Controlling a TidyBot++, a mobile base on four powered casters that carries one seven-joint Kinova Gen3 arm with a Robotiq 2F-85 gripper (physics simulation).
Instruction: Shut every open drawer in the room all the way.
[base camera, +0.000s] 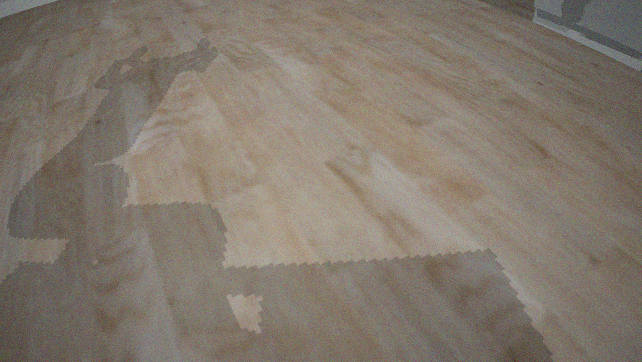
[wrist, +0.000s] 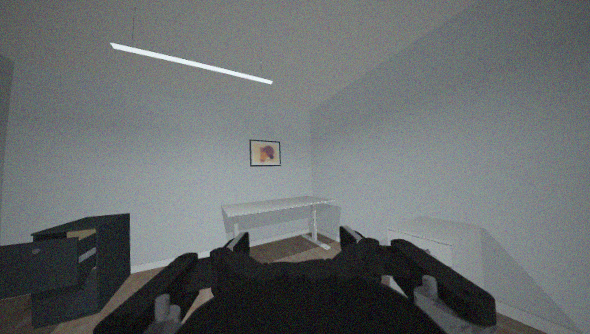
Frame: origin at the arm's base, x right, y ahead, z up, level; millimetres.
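Where they show: gripper, between the fingertips: (wrist: 294, 239).
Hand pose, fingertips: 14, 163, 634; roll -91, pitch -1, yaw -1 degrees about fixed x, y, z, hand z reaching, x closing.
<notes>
After its pixels a point has its place, as x, y, z.
A dark cabinet (wrist: 114, 260) @(-1770, 1664, -70) stands at the left of the wrist view. Its upper drawer (wrist: 40, 267) @(-1703, 1106, 148) is pulled well out toward the left, and its light inside shows behind the front. A white cabinet (wrist: 440, 227) @(1179, 1191, 248) stands at the right of the wrist view, partly behind the right finger; a drawer front with a small knob shows on it, and I cannot tell whether it is fully shut. My gripper (wrist: 294, 239) @(14, 163, 633) is open and empty, with its fingers wide apart, and points across the room, away from both cabinets.
A white table (wrist: 272, 206) @(-206, 2142, 323) stands in the far corner under a framed picture (wrist: 265, 153) @(-360, 2793, 1124). A long lamp (wrist: 192, 63) @(-752, 1294, 1680) hangs from the ceiling. In the base camera view the robot's shadow lies on the wooden floor (base camera: 350, 125) @(75, 636, -397), and a wall with a white skirting (base camera: 590, 42) @(920, 1095, -379) shows at top right.
</notes>
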